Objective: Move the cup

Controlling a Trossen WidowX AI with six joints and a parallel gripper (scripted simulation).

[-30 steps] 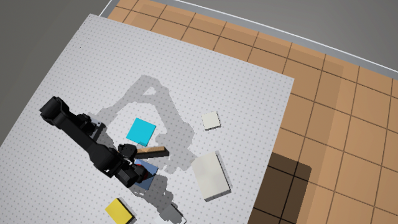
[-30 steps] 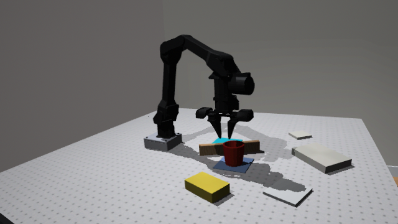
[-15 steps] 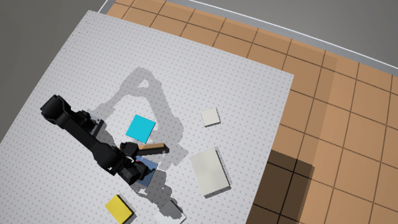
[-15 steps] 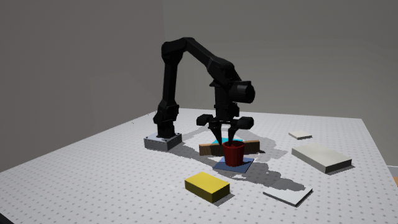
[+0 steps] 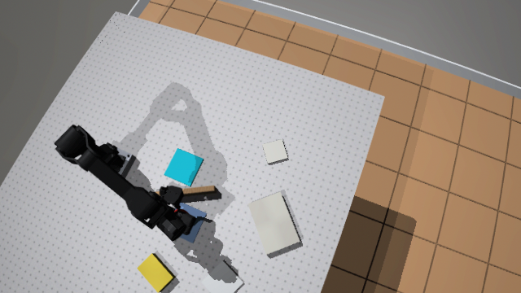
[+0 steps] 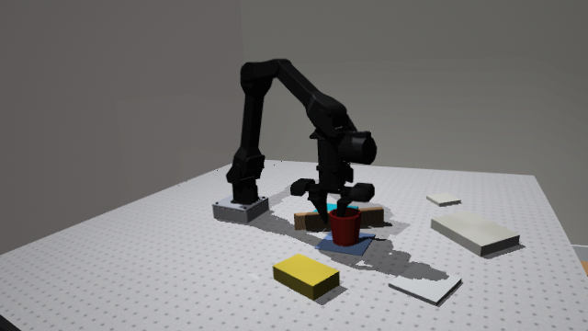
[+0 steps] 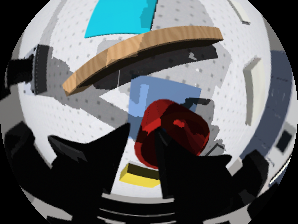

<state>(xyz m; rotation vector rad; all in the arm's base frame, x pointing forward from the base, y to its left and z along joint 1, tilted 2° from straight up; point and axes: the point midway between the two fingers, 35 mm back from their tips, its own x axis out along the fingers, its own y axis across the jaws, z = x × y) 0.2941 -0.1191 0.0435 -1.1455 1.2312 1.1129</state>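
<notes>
My gripper tip is now 50 mm past the cyan pad, 190 mm to the right of it and 50 mm above it. Also, from my gripper tip: dark red cup 30 mm ahead; yellow block 190 mm to the right, 30 mm below; wooden bar 10 mm behind, 90 mm to the left, 30 mm below.
</notes>
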